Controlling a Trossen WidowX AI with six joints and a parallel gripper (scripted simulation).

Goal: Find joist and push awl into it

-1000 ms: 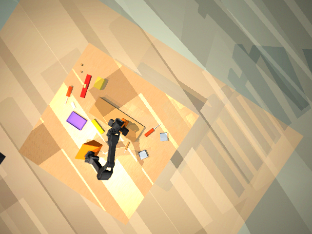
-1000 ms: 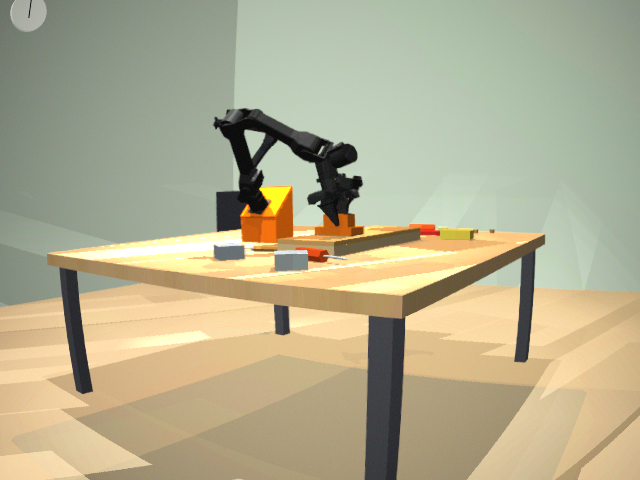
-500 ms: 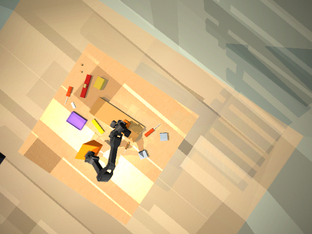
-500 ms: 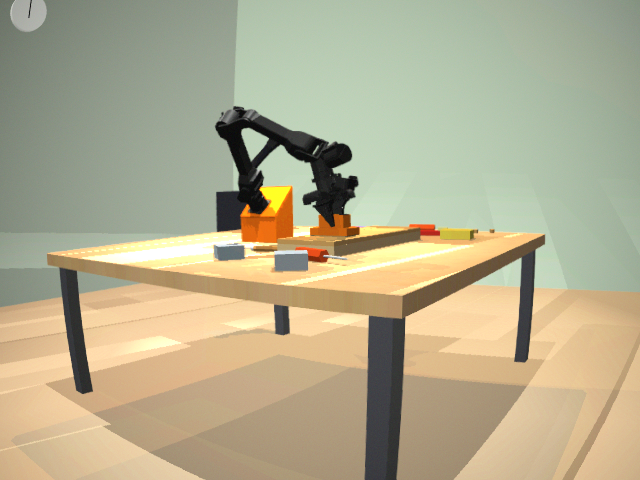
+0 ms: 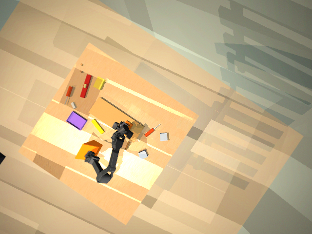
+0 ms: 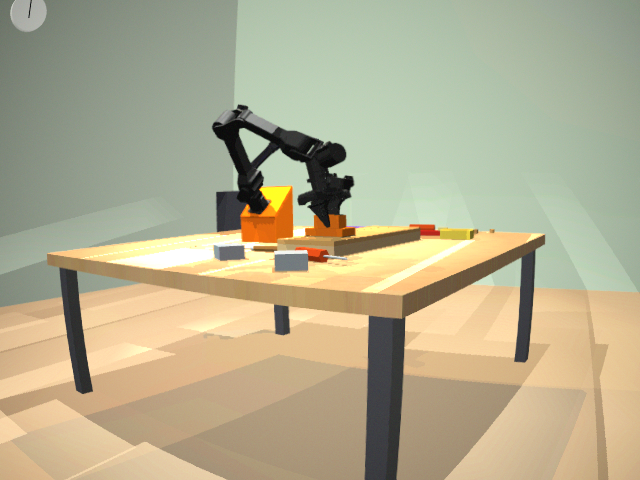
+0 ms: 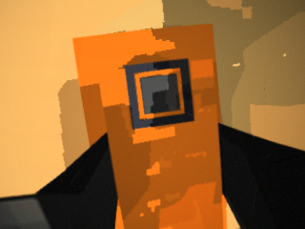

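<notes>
The purple tray is 440 mm to the left of my gripper tip, 250 mm behind it and 50 mm below it. Round my gripper tip: orange stud finder 20 mm above, 10 mm ahead; yellow bar 240 mm to the left, 170 mm behind, 60 mm below; wooden-handled awl 190 mm behind, 110 mm to the right, 60 mm below.
</notes>
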